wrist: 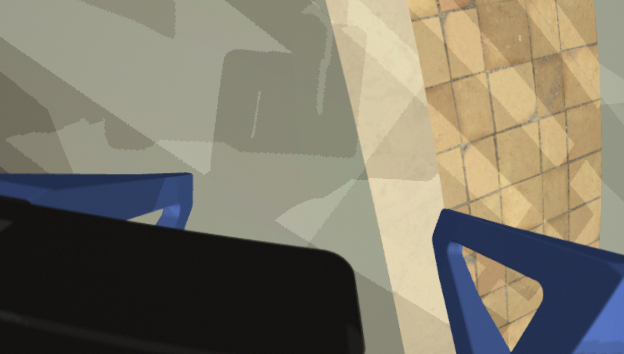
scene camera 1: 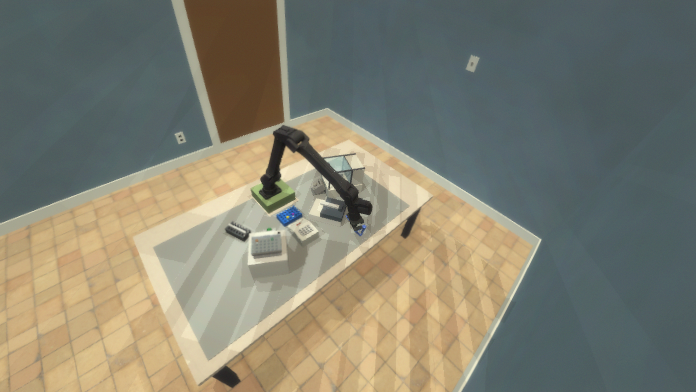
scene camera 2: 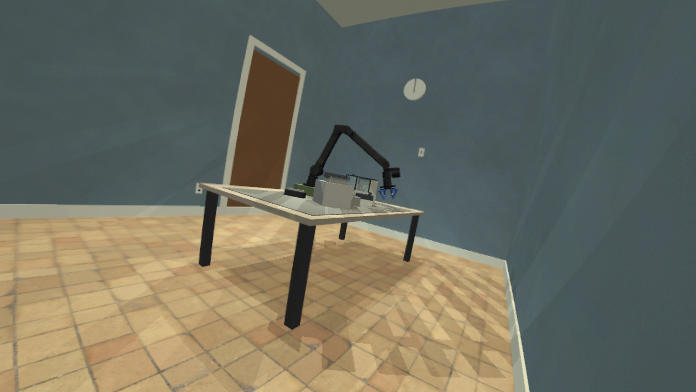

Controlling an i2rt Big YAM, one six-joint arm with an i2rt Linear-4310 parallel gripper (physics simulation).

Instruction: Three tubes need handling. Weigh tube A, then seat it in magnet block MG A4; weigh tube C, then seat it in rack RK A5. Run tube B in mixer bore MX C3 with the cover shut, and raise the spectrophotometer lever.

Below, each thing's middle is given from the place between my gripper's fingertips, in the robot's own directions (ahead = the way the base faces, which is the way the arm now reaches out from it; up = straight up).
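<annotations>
My gripper is now 3 cm below the glass-box balance [scene camera 1: 348, 166], 25 cm to the right of it and 37 cm beyond it.
</annotations>
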